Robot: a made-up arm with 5 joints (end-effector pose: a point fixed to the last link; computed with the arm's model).
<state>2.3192 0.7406 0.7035 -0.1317 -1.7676</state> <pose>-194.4 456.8 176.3 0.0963 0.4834 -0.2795 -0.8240</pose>
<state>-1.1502 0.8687 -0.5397 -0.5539 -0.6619</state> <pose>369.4 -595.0 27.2 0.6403 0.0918 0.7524 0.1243</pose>
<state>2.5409 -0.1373 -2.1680 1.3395 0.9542</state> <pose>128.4 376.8 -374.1 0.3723 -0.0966 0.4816 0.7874</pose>
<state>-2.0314 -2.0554 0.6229 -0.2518 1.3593</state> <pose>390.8 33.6 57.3 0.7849 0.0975 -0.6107 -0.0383</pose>
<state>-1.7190 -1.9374 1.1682 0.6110 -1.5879</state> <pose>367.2 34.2 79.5 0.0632 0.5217 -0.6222 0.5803</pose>
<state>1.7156 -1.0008 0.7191 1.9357 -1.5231</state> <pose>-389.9 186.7 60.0 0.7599 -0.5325 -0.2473 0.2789</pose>
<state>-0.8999 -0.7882 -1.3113 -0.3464 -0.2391</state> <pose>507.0 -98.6 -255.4 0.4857 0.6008 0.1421 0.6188</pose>
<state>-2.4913 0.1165 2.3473 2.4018 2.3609</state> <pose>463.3 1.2 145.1 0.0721 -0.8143 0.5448 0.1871</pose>
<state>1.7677 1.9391 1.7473 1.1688 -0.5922</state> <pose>-192.8 -56.2 270.1 0.8758 0.4536 0.1635 -0.0226</pose>
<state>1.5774 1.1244 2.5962 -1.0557 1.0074</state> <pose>-16.8 153.9 69.6 0.1482 0.4994 -0.7768 -0.3538</pose>
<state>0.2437 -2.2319 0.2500 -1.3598 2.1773</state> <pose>-85.9 -421.7 293.2 0.3864 -0.7886 0.0093 -0.4782</pose>
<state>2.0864 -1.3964 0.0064 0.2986 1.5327</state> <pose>-382.3 380.5 2.2 0.2111 0.6977 -0.1270 0.6727</pose>
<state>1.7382 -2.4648 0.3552 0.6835 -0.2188</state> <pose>-587.9 40.8 56.7 0.0165 0.8302 0.5566 0.0255</pose>
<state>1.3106 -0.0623 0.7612 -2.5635 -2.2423</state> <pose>-436.3 133.2 53.1 0.4104 -0.2123 0.0881 0.8824</pose>
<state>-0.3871 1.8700 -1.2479 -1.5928 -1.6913</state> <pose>-206.0 -466.0 462.1 0.3838 -0.1907 -0.5173 0.7408</pose>
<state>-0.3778 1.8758 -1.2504 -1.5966 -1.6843</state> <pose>-209.5 -463.7 464.5 0.3898 -0.1926 -0.5172 0.7372</pose>
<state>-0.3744 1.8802 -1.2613 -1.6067 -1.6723</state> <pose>-211.7 -462.0 467.0 0.3974 -0.1954 -0.5191 0.7310</pose>
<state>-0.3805 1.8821 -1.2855 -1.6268 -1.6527</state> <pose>-212.1 -461.3 469.6 0.4074 -0.1998 -0.5244 0.7205</pose>
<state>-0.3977 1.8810 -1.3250 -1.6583 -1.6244</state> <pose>-210.4 -461.7 472.2 0.4199 -0.2062 -0.5333 0.7048</pose>
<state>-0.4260 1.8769 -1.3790 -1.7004 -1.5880</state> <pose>-206.5 -462.9 474.5 0.4341 -0.2147 -0.5458 0.6838</pose>
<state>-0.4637 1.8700 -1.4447 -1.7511 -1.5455</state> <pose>-200.8 -464.8 476.0 0.4492 -0.2253 -0.5612 0.6577</pose>
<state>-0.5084 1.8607 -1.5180 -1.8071 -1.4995</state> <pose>-193.7 -466.7 476.4 0.4640 -0.2371 -0.5783 0.6277</pose>
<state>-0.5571 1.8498 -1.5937 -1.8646 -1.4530</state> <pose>-185.7 -468.6 475.6 0.4773 -0.2491 -0.5962 0.5956</pose>
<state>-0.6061 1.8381 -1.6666 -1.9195 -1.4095</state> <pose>-177.2 -470.0 473.6 0.4884 -0.2601 -0.6132 0.5636</pose>
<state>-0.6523 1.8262 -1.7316 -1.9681 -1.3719</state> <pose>-168.8 -471.2 470.6 0.4969 -0.2691 -0.6285 0.5344</pose>
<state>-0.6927 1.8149 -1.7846 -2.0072 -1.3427</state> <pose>-161.0 -472.2 467.1 0.5026 -0.2751 -0.6412 0.5104</pose>
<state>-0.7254 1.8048 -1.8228 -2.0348 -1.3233</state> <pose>-153.8 -473.5 463.7 0.5054 -0.2779 -0.6509 0.4936</pose>
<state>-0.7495 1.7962 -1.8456 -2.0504 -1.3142</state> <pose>-147.6 -475.1 460.5 0.5057 -0.2775 -0.6575 0.4848</pose>
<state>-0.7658 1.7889 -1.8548 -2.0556 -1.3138</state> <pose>-142.4 -477.3 457.8 0.5038 -0.2746 -0.6615 0.4829</pose>
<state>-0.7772 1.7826 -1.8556 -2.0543 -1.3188</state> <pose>-137.8 -479.7 455.4 0.5006 -0.2702 -0.6638 0.4856</pose>
